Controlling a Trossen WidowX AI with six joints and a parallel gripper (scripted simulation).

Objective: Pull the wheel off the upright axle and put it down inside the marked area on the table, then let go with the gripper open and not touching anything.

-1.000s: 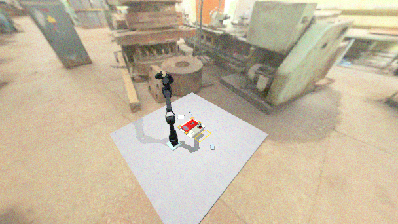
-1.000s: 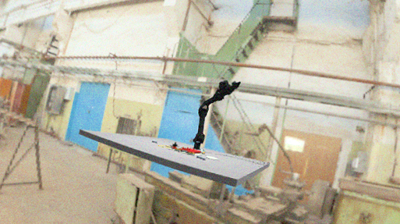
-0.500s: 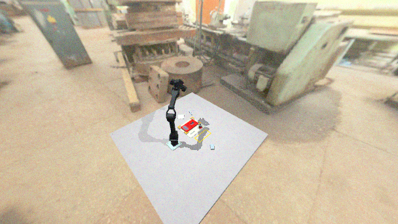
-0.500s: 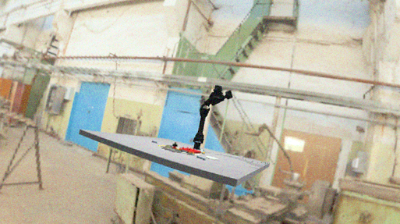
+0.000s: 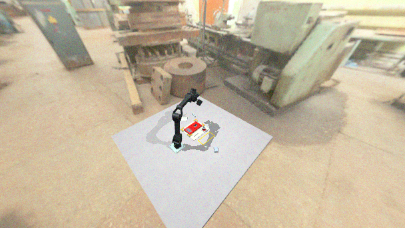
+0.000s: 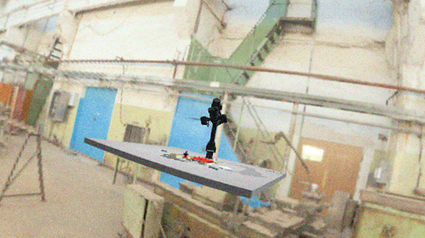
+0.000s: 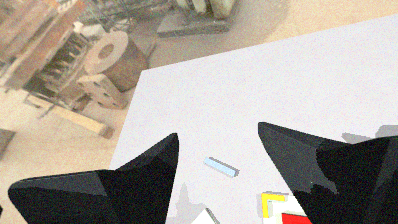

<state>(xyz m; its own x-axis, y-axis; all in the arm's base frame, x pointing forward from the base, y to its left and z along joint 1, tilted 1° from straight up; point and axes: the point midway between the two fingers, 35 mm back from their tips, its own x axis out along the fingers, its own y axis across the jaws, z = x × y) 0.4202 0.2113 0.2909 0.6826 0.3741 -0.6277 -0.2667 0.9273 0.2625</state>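
The wheel lies 8 cm behind my gripper tip, 22 cm to the right of it and 24 cm below it. The rest, counted from my gripper tip: pale block: 17 cm behind, 51 cm to the right, 27 cm below.
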